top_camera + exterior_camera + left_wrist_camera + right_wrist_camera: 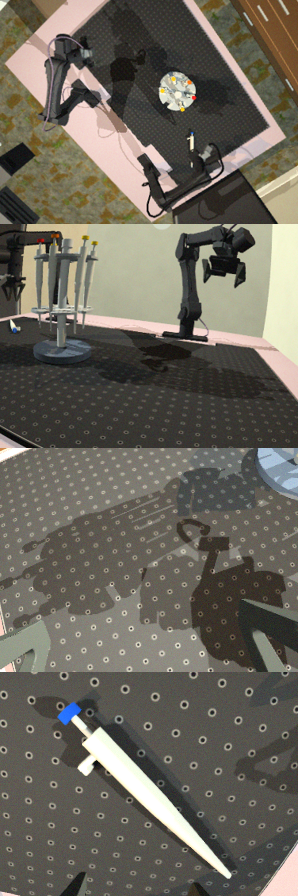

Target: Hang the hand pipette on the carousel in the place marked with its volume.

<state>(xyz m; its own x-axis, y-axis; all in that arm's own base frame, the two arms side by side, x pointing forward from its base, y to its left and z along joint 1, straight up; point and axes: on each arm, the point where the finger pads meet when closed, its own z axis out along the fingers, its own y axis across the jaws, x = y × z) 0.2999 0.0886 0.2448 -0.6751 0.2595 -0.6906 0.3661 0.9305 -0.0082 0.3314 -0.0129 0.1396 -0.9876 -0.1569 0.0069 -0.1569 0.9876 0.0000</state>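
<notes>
Right now the pipette is 12 cm below my right hand, 3 cm behind it and 1 cm to the right of it.
</notes>
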